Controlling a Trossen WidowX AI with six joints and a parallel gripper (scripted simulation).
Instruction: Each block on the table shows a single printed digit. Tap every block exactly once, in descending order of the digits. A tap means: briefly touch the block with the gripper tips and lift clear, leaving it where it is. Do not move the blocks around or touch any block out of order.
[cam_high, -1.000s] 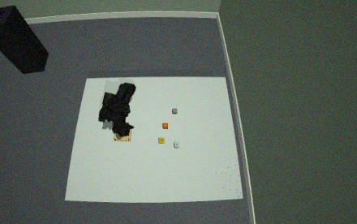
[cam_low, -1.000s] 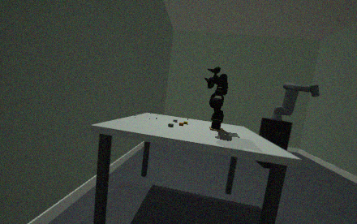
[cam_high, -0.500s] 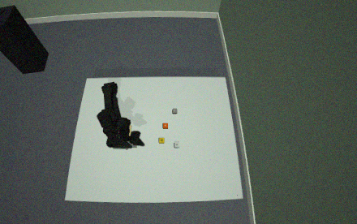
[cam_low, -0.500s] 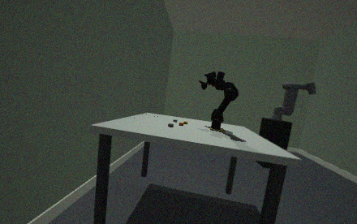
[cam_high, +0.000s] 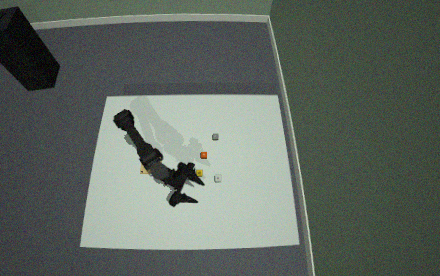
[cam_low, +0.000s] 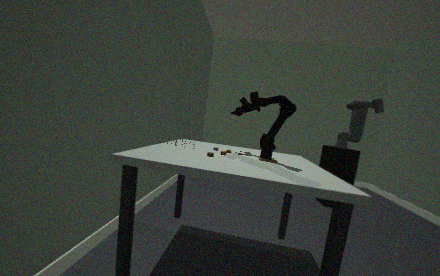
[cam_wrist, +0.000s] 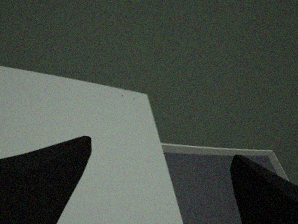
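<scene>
Right now my gripper tip is 29 cm above the yellow block and 18 cm to the right of it. Round my gripper tip: orange block (29 cm below, 28 cm to the left, 3 cm ahead); then white block (29 cm below, 14 cm to the left, 9 cm ahead); then grey block (38 cm to the left, 29 cm below, 11 cm ahead).
</scene>
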